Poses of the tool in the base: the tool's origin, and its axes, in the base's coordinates. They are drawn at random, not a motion.
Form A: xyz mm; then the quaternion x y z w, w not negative.
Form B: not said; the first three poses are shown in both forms.
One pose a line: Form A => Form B
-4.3 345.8 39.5 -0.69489 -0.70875 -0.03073 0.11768 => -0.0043 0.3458 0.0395 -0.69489 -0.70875 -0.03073 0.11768
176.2 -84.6 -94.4 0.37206 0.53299 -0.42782 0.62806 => 0.1762 -0.0846 -0.0944 0.37206 0.53299 -0.42782 0.62806
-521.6 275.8 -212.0 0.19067 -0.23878 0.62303 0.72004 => -0.5216 0.2758 -0.2120 0.19067 -0.23878 0.62303 0.72004
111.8 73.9 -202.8 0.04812 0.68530 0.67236 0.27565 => 0.1118 0.0739 -0.2028 0.04812 0.68530 0.67236 0.27565
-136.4 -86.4 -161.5 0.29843 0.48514 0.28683 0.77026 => -0.1364 -0.0864 -0.1615 0.29843 0.48514 0.28683 0.77026
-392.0 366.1 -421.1 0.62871 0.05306 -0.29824 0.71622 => -0.3920 0.3661 -0.4211 0.62871 0.05306 -0.29824 0.71622
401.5 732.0 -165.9 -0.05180 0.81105 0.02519 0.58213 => 0.4015 0.7320 -0.1659 -0.05180 0.81105 0.02519 0.58213
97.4 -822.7 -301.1 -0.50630 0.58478 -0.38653 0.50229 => 0.0974 -0.8227 -0.3011 -0.50630 0.58478 -0.38653 0.50229
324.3 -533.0 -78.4 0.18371 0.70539 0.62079 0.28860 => 0.3243 -0.5330 -0.0784 0.18371 0.70539 0.62079 0.28860
